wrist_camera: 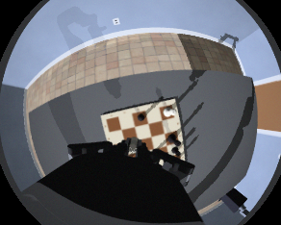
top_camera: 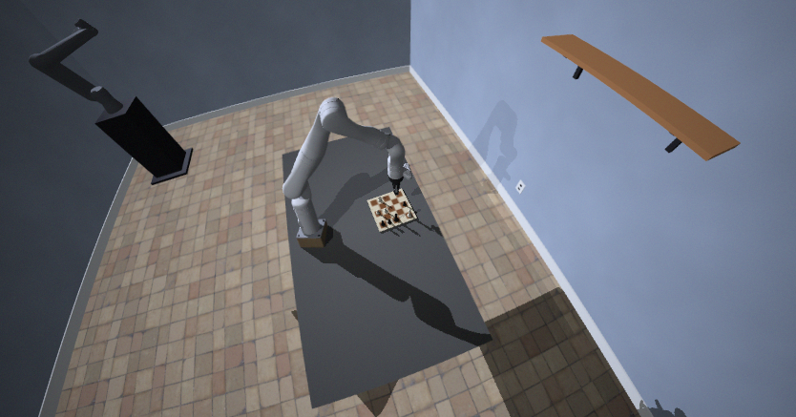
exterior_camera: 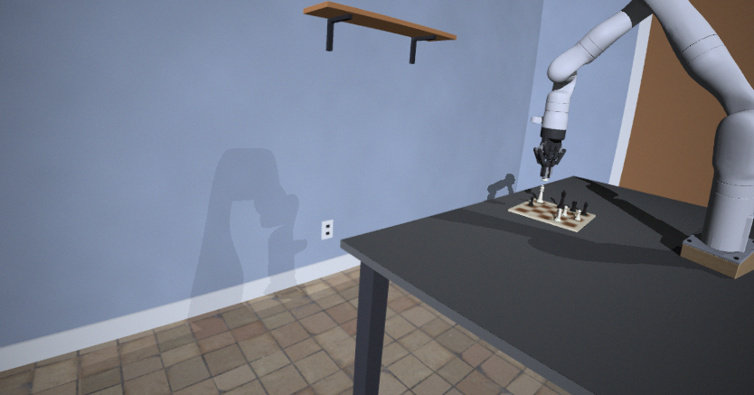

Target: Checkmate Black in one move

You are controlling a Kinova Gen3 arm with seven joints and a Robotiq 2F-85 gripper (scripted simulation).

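Now: hand 100 mm to the left of the tall black piece, 100 mm above it and 40 mm past it. Also, from my hand: tall white piece (100 mm to the right, 100 mm below, 40 mm ahead); chessboard (130 mm below, 40 mm behind, 20 mm to the right).
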